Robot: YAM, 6 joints.
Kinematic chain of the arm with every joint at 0, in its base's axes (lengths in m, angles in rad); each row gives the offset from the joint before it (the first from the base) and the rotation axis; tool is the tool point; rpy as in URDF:
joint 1: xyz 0 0 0.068 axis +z
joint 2: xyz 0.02 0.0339 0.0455 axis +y
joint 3: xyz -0.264 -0.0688 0 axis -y
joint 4: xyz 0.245 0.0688 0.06 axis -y
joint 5: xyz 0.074 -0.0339 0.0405 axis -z
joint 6: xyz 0.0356 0 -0.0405 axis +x
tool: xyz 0 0 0 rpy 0 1.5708 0
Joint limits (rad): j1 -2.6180..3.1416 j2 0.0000..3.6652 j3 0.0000..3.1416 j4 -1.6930..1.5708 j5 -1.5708..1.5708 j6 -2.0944..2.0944
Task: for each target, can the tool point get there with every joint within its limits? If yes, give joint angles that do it. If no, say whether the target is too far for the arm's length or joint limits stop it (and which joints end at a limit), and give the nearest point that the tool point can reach.
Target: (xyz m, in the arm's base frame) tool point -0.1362 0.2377 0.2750
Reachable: yes | joints 2.0888 1.3435 0.5298 1.1987 -0.0177 -1.6460
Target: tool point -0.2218 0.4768 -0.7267
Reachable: no: too far | nearest point -0.1605 0.3450 -0.3554 | short by 0.399 m
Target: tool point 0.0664 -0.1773 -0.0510
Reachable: yes | joints -1.0394 2.4376 0.6060 -0.0805 1.1576 0.1343
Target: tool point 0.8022 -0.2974 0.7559
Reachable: no: too far | nearest point 0.4840 -0.1794 0.4950 | short by 0.428 m
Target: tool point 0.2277 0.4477 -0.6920
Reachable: no: too far | nearest point 0.1705 0.3353 -0.3571 | short by 0.358 m
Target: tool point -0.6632 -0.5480 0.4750
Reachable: no: too far | nearest point -0.4586 -0.3789 0.3608 | short by 0.289 m
